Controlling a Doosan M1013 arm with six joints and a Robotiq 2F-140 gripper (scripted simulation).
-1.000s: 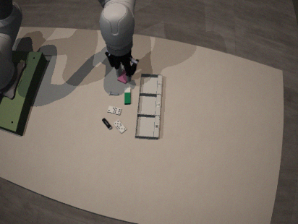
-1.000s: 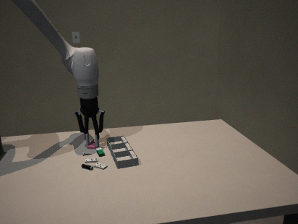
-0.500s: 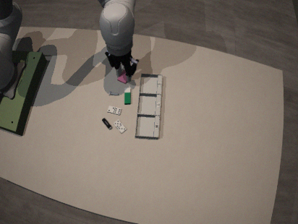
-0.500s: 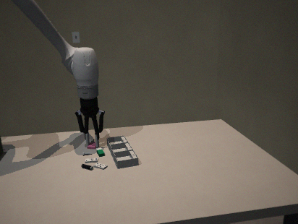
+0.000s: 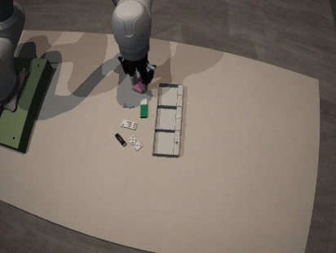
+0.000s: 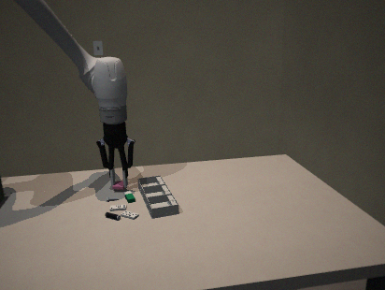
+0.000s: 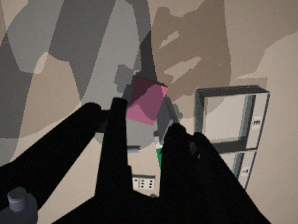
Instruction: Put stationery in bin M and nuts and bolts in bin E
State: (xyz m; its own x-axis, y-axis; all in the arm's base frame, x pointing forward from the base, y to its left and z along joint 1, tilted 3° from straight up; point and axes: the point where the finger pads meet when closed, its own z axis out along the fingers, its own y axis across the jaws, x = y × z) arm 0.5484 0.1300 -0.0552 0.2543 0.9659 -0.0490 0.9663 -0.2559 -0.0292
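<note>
Right now the green eraser is 30 mm ahead of my hand, 80 mm to the right of it and 40 mm below it. Round my hand: pink pad (30 mm below); then grey bolt (30 mm behind, 80 mm to the right, 40 mm below); then grey three-compartment bin row (120 mm ahead, 100 mm to the right, 30 mm below).
</note>
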